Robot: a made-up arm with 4 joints.
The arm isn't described. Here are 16 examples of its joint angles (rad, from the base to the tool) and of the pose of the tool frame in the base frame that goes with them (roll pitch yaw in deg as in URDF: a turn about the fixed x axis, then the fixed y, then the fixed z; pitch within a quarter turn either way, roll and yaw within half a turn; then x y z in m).
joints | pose
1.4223 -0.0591 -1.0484 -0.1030 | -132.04 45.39 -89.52 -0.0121 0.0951 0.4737
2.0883 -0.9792 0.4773 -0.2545 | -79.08 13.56 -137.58 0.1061 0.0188 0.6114
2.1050 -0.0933 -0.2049 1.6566 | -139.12 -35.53 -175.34 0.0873 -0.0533 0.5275
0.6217 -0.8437 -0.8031 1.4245 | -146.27 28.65 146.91 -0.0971 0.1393 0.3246
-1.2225 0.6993 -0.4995 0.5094 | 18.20 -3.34 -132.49 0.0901 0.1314 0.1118
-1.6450 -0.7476 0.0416 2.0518 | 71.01 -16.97 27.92 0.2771 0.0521 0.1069
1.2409 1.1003 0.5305 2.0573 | -124.75 24.56 -165.73 -0.0288 -0.0335 0.5193
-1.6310 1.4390 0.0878 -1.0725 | 110.21 -37.53 92.46 0.1728 0.1087 0.0432
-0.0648 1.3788 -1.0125 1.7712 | -35.70 -15.59 -176.51 -0.0769 0.1145 0.2810
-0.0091 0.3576 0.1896 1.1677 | -1.70 50.39 -89.95 -0.1507 0.1253 0.2465
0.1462 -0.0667 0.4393 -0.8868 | 26.06 -40.97 -111.43 -0.1694 0.2058 0.2407
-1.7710 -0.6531 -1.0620 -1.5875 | 109.13 -33.09 157.72 0.2712 0.1193 0.1424
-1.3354 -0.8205 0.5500 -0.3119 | 127.68 12.16 -97.17 0.1992 0.1569 0.0319
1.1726 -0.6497 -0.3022 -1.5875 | -44.72 -12.42 -38.53 -0.0920 0.1447 0.5009
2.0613 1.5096 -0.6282 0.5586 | -142.57 46.25 -32.24 0.1375 0.0076 0.4912
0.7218 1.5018 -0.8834 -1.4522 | -105.41 48.36 48.93 -0.1283 0.1042 0.4171
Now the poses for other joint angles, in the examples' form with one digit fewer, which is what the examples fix.
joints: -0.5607 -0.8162 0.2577 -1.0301
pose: 64.1 -0.6 -134.4 -0.006 0.242 0.095
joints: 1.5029 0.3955 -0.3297 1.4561
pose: -127.6 -3.6 -148.1 0.000 -0.007 0.503
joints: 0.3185 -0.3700 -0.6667 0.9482
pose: -85.0 53.7 -149.7 -0.095 0.136 0.291
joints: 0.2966 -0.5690 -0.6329 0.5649
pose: -53.3 58.2 -117.4 -0.091 0.151 0.296
